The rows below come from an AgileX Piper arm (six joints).
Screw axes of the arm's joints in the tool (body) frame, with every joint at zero. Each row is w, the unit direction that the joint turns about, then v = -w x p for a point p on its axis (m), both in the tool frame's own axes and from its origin. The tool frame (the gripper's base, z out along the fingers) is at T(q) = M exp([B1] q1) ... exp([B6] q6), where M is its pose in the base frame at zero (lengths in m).
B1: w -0.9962 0 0.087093 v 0 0.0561 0
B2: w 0 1 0 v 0.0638 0 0.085
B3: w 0 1 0 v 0.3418 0 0.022
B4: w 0 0 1 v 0 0 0
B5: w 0 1 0 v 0.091 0 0
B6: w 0 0 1 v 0 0 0
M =
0.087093 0 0.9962 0.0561
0 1 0 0
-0.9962 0 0.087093 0.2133
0 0 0 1
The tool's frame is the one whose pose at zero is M.
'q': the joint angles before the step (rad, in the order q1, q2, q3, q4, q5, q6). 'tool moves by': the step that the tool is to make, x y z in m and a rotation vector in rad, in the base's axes. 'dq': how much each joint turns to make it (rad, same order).
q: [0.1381 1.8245 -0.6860 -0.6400 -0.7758 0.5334]
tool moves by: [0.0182 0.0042 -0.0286 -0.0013 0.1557 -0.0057]
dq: [0.0049 0.1151 -0.0885 -0.0819 0.0913 0.1354]
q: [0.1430 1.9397 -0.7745 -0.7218 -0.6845 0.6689]
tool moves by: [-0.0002 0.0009 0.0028 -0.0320 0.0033 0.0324]
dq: [-0.0001 -0.0116 -0.0095 -0.0578 0.0291 0.0181]
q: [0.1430 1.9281 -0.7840 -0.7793 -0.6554 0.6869]
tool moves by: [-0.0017 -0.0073 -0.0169 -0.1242 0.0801 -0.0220]
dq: [-0.0002 0.0235 -0.0013 0.0020 0.1293 -0.0440]
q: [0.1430 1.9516 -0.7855 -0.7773 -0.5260 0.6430]
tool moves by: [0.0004 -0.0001 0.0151 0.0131 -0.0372 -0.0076]
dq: [-0.0002 -0.0441 -0.0001 -0.0002 0.0018 0.0120]
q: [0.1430 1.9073 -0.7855 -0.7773 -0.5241 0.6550]
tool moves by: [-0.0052 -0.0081 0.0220 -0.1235 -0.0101 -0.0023]
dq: [-0.0020 -0.0951 0.0000 -0.0756 0.1455 0.0083]
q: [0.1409 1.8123 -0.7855 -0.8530 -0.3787 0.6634]
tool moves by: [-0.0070 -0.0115 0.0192 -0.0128 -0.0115 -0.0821]
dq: [-0.0152 -0.0841 0.0202 0.0291 0.0752 0.0158]
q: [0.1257 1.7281 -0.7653 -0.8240 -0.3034 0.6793]
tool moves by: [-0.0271 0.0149 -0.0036 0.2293 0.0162 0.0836]
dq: [0.0025 -0.0311 0.1106 -0.0989 -0.2375 0.1903]
